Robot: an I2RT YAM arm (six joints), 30 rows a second.
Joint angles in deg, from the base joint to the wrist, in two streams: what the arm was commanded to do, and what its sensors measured. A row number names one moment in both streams.
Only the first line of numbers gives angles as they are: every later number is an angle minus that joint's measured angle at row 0.
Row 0, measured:
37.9, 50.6, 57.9, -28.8, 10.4, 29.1
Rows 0 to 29, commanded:
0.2, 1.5, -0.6, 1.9, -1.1, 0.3
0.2, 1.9, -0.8, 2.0, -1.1, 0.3
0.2, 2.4, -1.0, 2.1, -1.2, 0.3
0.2, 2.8, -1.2, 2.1, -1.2, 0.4
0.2, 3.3, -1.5, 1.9, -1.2, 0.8
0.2, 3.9, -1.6, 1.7, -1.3, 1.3
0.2, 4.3, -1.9, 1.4, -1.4, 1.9
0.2, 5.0, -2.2, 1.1, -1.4, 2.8
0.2, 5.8, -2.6, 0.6, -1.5, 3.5
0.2, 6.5, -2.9, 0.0, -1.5, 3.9
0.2, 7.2, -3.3, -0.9, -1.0, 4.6
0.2, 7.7, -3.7, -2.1, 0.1, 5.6
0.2, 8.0, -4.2, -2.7, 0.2, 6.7
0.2, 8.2, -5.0, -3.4, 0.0, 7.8
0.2, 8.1, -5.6, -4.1, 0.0, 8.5
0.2, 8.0, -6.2, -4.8, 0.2, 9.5
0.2, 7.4, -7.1, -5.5, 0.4, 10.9
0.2, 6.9, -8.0, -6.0, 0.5, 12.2
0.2, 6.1, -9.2, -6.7, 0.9, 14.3
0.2, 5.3, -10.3, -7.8, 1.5, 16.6
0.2, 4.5, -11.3, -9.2, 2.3, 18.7
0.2, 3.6, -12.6, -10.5, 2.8, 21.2
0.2, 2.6, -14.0, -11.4, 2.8, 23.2
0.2, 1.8, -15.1, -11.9, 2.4, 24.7
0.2, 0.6, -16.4, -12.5, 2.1, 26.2
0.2, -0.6, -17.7, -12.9, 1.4, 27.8
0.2, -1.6, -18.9, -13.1, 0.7, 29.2
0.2, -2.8, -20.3, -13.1, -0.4, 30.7
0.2, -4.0, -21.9, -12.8, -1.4, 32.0
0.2, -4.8, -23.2, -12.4, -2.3, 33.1
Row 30, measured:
0.0, -2.8, -20.6, -9.8, -0.5, 25.7
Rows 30 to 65, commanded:
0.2, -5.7, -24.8, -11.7, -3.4, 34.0
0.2, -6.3, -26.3, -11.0, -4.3, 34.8
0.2, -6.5, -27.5, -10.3, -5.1, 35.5
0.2, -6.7, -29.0, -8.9, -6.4, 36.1
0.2, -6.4, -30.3, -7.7, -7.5, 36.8
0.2, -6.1, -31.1, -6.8, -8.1, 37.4
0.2, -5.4, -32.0, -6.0, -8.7, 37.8
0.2, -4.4, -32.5, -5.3, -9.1, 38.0
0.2, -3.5, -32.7, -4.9, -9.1, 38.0
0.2, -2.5, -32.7, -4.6, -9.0, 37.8
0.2, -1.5, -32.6, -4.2, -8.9, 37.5
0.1, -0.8, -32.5, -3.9, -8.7, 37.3
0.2, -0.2, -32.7, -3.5, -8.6, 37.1
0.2, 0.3, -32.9, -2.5, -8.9, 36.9
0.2, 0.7, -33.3, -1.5, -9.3, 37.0
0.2, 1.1, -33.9, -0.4, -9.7, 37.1
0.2, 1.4, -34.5, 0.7, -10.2, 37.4
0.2, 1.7, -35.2, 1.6, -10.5, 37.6
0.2, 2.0, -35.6, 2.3, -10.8, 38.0
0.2, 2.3, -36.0, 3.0, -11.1, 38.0
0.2, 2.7, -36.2, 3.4, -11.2, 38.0
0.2, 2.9, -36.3, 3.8, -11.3, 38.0
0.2, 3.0, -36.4, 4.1, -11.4, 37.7
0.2, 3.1, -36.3, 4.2, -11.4, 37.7
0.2, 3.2, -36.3, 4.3, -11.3, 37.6
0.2, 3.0, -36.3, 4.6, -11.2, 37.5
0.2, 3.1, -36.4, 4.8, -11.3, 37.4
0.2, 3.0, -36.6, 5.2, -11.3, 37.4
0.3, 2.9, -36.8, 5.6, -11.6, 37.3
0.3, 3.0, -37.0, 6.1, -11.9, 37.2
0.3, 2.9, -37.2, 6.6, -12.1, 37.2
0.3, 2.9, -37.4, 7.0, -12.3, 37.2
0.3, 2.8, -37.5, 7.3, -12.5, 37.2
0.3, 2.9, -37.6, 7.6, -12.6, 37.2
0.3, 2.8, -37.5, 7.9, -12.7, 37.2
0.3, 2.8, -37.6, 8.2, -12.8, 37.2
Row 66, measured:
0.0, 2.7, -36.7, 7.1, -12.2, 36.2
